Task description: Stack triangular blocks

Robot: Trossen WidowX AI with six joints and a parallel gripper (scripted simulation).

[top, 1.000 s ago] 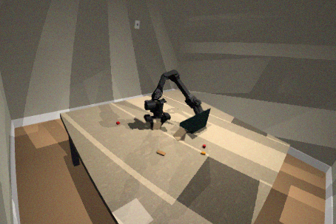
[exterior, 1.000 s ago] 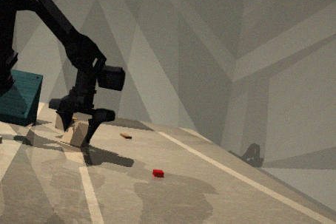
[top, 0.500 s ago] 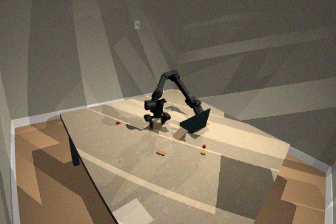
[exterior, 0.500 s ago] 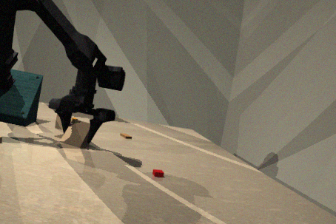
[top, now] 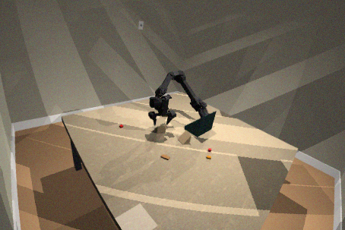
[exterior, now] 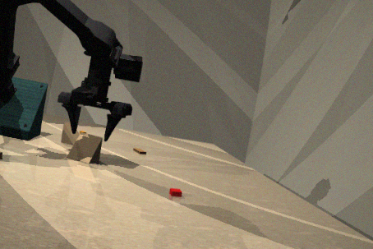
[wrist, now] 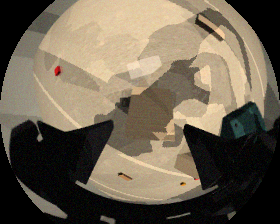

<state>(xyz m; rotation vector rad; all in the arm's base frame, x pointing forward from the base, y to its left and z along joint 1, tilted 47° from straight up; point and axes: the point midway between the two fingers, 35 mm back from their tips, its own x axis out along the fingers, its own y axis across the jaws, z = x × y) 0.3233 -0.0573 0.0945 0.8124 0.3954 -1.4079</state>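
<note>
Now: the tan triangular block 4 cm below my gripper tip. From my gripper tip the other things lie so: flat tan piece: 23 cm to the left, 12 cm ahead, 5 cm below; then red piece: 22 cm ahead, 16 cm to the right, 5 cm below; then red bit: 32 cm to the left, 17 cm behind, 5 cm below.
</note>
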